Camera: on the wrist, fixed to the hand. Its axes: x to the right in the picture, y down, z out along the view.
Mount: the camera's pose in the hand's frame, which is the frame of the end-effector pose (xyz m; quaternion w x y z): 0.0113 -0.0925 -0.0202 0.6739 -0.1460 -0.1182 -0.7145
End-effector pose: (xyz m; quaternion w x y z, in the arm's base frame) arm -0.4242 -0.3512 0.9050 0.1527 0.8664 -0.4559 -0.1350
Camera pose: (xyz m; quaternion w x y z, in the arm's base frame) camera -0.3412 -0.3080 0.8866 0.0791 0.8714 0.3135 -0.3691
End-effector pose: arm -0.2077 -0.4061 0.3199 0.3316 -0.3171 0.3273 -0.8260
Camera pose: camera -0.2607 -0.3556 0.3810 0.3743 0.5936 -0.0754 0.7084
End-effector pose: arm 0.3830 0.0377 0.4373 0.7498 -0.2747 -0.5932 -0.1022
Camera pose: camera 0.3586 -0.0477 0.4719 0.3221 0.1172 -0.6698 -0.6588
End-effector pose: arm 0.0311 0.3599 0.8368 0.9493 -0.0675 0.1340 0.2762
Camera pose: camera 0.0861 0.2840 0.8192 0.8431 -0.2472 -0.1105 -0.4646
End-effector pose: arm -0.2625 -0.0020 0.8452 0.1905 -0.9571 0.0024 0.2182
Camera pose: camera -0.2357 0.0773 0.8909 0.1448 -0.6488 -0.7366 0.1244
